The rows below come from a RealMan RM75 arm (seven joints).
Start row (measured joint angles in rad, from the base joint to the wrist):
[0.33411 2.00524 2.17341 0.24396 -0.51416 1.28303 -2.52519]
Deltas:
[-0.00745 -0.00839 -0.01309 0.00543 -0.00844 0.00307 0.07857]
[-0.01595 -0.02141 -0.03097 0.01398 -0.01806 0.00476 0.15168]
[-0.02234 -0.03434 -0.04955 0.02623 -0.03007 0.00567 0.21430]
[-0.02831 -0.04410 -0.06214 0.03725 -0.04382 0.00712 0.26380]
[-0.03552 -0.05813 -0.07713 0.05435 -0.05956 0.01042 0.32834]
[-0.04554 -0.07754 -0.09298 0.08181 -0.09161 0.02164 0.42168]
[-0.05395 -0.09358 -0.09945 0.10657 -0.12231 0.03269 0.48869]
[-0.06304 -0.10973 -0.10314 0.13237 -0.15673 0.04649 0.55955]
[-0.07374 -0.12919 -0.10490 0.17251 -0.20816 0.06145 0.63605]
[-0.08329 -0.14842 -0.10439 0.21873 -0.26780 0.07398 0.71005]
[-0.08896 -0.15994 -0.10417 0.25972 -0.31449 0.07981 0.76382]
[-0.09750 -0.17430 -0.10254 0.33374 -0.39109 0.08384 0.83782]
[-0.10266 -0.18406 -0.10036 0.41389 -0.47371 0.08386 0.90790]
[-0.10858 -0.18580 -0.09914 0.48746 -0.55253 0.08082 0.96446]
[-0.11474 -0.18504 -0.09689 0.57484 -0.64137 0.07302 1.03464]
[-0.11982 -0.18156 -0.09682 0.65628 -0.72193 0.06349 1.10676]
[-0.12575 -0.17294 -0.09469 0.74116 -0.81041 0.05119 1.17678]
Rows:
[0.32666 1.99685 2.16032 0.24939 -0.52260 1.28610 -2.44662]
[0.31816 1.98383 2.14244 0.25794 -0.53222 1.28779 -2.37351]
[0.31177 1.97090 2.12386 0.27019 -0.54423 1.28870 -2.31089]
[0.30580 1.96114 2.11127 0.28121 -0.55798 1.29015 -2.26139]
[0.29859 1.94711 2.09628 0.29831 -0.57372 1.29345 -2.19685]
[0.28857 1.92770 2.08043 0.32577 -0.60577 1.30467 -2.10351]
[0.28016 1.91166 2.07396 0.35053 -0.63647 1.31572 -2.03650]
[0.27107 1.89551 2.07027 0.37633 -0.67089 1.32952 -1.96564]
[0.26037 1.87605 2.06851 0.41647 -0.72232 1.34448 -1.88914]
[0.25082 1.85682 2.06902 0.46269 -0.78196 1.35701 -1.81514]
[0.24515 1.84530 2.06924 0.50368 -0.82865 1.36284 -1.76137]
[0.23661 1.83094 2.07087 0.57770 -0.90525 1.36687 -1.68737]
[0.23145 1.82118 2.07305 0.65785 -0.98787 1.36689 -1.61729]
[0.22553 1.81944 2.07427 0.73142 -1.06669 1.36385 -1.56073]
[0.21937 1.82020 2.07652 0.81880 -1.15553 1.35605 -1.49055]
[0.21429 1.82368 2.07659 0.90024 -1.23609 1.34652 -1.41843]
[0.20836 1.83230 2.07872 0.98512 -1.32457 1.33422 -1.34841]

